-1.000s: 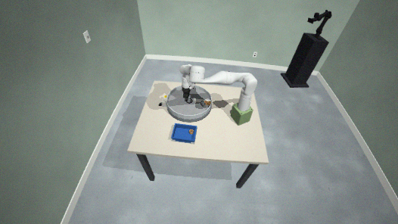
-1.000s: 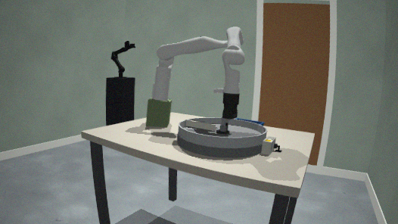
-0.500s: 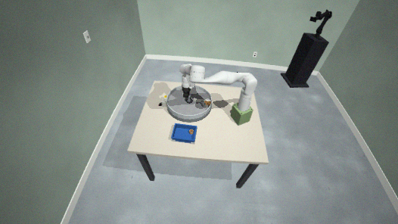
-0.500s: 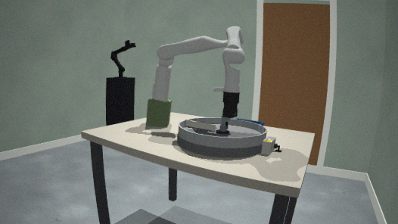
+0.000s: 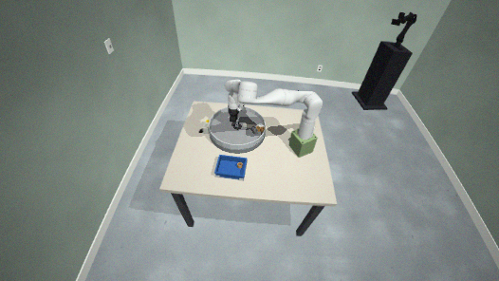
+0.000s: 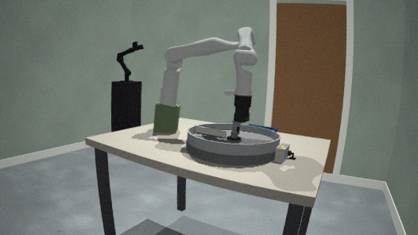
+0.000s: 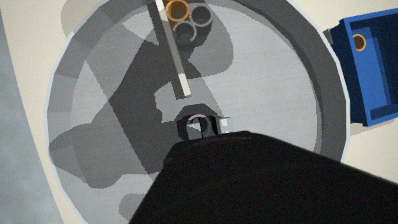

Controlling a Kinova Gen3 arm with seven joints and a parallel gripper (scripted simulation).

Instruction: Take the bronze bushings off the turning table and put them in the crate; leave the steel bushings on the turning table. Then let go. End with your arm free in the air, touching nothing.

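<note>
Right now the grey turning table is 4 cm below my hand and 1 cm to the right of it. Also, from my hand: blue crate: 34 cm to the left, 7 cm below, 6 cm ahead.
</note>
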